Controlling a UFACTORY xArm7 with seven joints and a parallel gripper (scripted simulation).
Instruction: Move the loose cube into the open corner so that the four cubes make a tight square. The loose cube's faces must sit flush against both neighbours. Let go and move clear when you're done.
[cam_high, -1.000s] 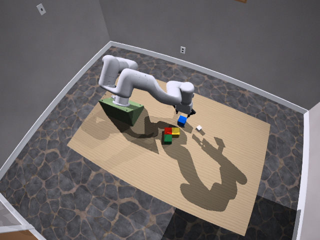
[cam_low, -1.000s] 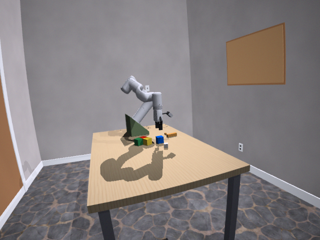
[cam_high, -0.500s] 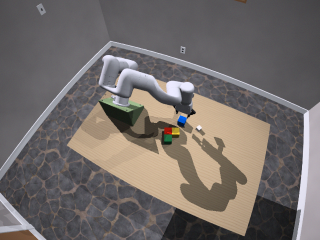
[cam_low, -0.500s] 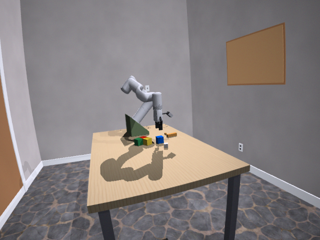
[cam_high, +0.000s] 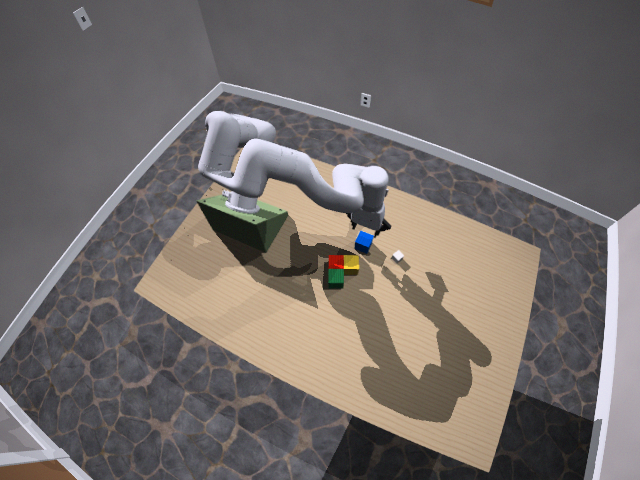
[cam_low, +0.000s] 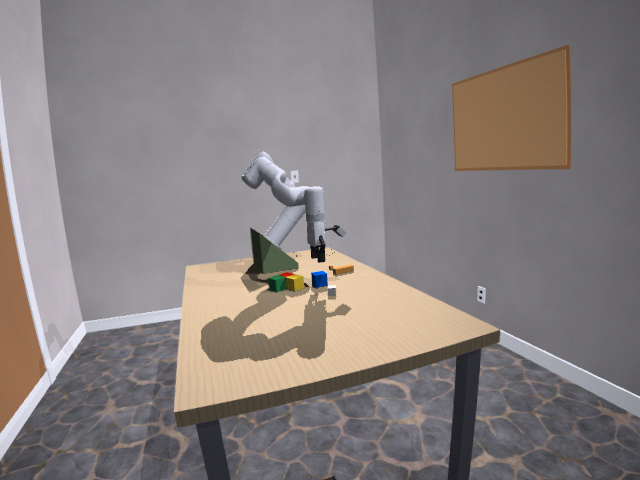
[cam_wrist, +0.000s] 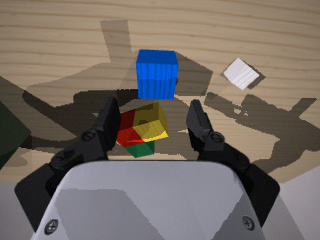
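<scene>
The blue cube is 90 mm below my hand. From my hand the other things lie so: small white cube (140 mm ahead, 10 mm to the right, 100 mm below); yellow cube (10 mm behind, 100 mm to the right, 90 mm below); green cube (50 mm behind, 170 mm to the right, 90 mm below).
</scene>
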